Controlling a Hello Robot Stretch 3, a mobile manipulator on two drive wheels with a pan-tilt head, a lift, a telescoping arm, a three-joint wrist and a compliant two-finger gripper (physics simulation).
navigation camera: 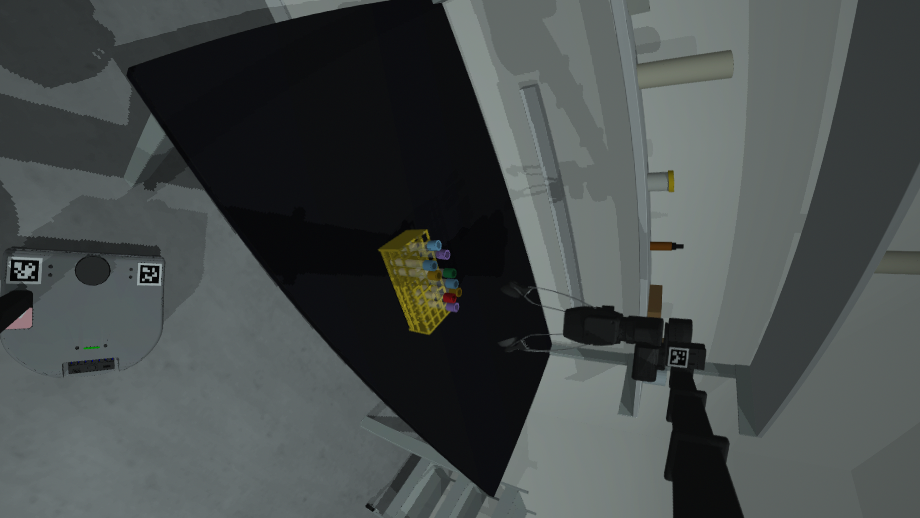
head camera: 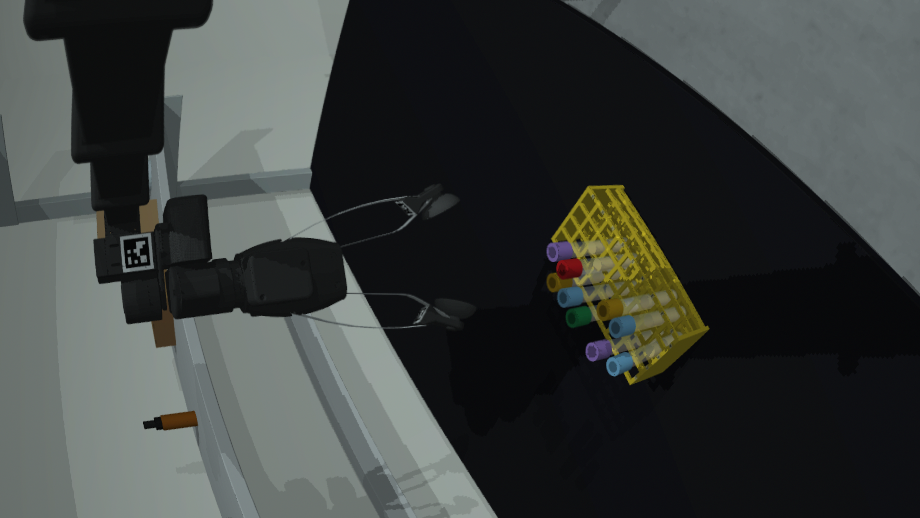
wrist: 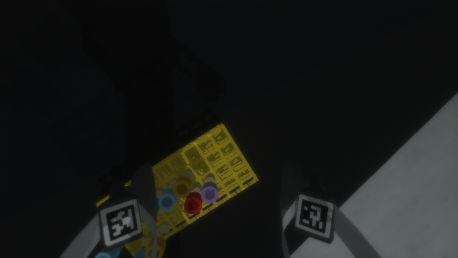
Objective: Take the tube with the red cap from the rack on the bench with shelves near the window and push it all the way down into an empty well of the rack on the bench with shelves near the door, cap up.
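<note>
The red-capped tube stands cap up in the yellow rack, beside a purple-capped tube and close to an amber-capped one. The rack stands on the black bench top. My gripper is open and empty, its fingers wide apart. It hangs above the bench, apart from the rack, on the shelf side of it. In the wrist view the red cap shows between the fingers, nearer the left one, which covers part of the rack. The second rack does not show.
Blue, green, purple and amber caps fill other wells. Behind the wrist are the shelves, with an orange-and-black item, a yellow-lidded jar, a beige cylinder and a brown box. My base stands across the bench's front edge.
</note>
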